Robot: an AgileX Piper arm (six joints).
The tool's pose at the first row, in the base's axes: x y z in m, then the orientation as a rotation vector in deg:
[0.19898 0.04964 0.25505 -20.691 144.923 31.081]
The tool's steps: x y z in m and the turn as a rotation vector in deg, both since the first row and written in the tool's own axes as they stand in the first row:
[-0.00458 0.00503 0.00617 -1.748 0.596 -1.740]
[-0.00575 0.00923 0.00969 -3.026 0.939 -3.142]
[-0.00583 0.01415 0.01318 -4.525 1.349 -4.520]
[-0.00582 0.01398 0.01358 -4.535 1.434 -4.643]
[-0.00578 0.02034 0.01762 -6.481 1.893 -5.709]
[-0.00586 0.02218 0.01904 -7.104 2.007 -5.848]
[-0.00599 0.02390 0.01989 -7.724 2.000 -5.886]
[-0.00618 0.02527 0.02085 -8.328 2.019 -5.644]
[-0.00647 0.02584 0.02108 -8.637 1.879 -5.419]
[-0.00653 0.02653 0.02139 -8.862 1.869 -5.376]
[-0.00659 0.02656 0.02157 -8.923 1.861 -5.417]
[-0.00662 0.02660 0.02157 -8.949 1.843 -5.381]
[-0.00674 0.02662 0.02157 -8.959 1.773 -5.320]
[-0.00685 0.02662 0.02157 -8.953 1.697 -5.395]
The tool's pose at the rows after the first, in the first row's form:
[0.20368 0.05749 0.25424 -23.715 144.601 32.626]
[0.20469 0.06294 0.25340 -26.053 144.193 33.703]
[0.20453 0.06885 0.25221 -28.466 143.770 35.065]
[0.20476 0.06888 0.25184 -28.655 143.805 35.026]
[0.20423 0.07629 0.25060 -30.866 143.389 37.078]
[0.20427 0.07856 0.25009 -31.311 143.288 37.816]
[0.20413 0.08048 0.25002 -31.581 143.108 38.595]
[0.20422 0.08214 0.24979 -31.509 143.055 39.465]
[0.20436 0.08279 0.24994 -31.286 142.922 39.955]
[0.20430 0.08355 0.24994 -31.311 142.867 40.260]
[0.20442 0.08366 0.24984 -31.380 142.828 40.321]
[0.20443 0.08370 0.24987 -31.338 142.817 40.370]
[0.20452 0.08374 0.24994 -31.238 142.771 40.408]
[0.20461 0.08375 0.25000 -31.298 142.673 40.371]

